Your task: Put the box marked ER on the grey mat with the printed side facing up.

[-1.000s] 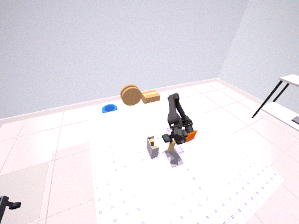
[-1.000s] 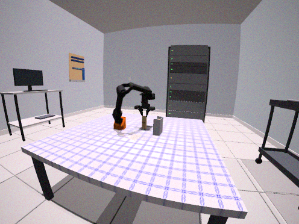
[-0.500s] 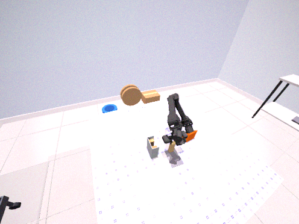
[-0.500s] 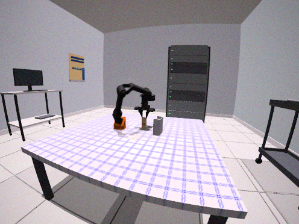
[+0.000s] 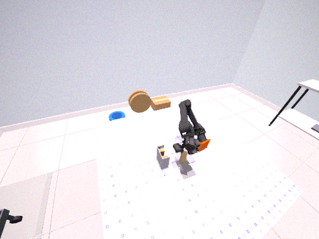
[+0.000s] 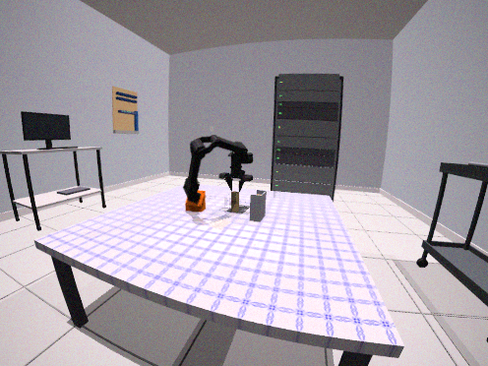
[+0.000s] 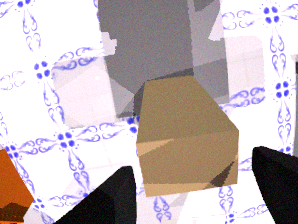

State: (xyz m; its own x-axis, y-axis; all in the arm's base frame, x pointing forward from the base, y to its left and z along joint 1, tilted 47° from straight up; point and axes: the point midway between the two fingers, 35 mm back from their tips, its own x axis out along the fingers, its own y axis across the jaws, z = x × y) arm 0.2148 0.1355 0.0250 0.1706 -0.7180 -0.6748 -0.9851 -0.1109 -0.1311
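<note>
Right now the tan box marked ER is 1 cm to the right of my gripper tip and 6 cm below it. The rest, counted from my gripper tip: grey mat: 6 cm to the left, 12 cm below.
</note>
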